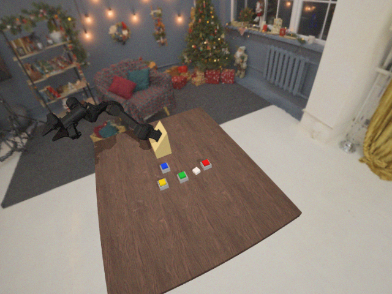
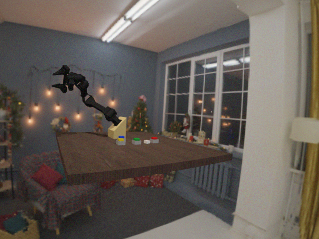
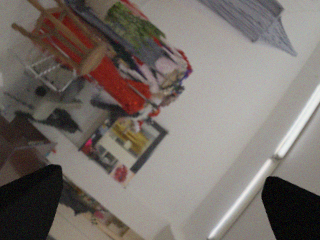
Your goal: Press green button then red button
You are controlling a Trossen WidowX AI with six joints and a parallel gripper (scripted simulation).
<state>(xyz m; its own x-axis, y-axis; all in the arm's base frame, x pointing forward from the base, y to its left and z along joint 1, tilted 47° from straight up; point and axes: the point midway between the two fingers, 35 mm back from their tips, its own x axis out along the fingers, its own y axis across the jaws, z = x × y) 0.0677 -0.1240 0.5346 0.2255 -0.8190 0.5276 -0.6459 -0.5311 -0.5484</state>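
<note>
My gripper tip is now 230 mm short of the green button, 520 mm to the right of it and 360 mm above it. The rest, counted from my gripper tip: yellow button: 210 mm ahead, 410 mm to the left, 360 mm below; then blue button: 110 mm ahead, 460 mm to the left, 360 mm below; then white block: 230 mm ahead, 610 mm to the left, 380 mm below.
</note>
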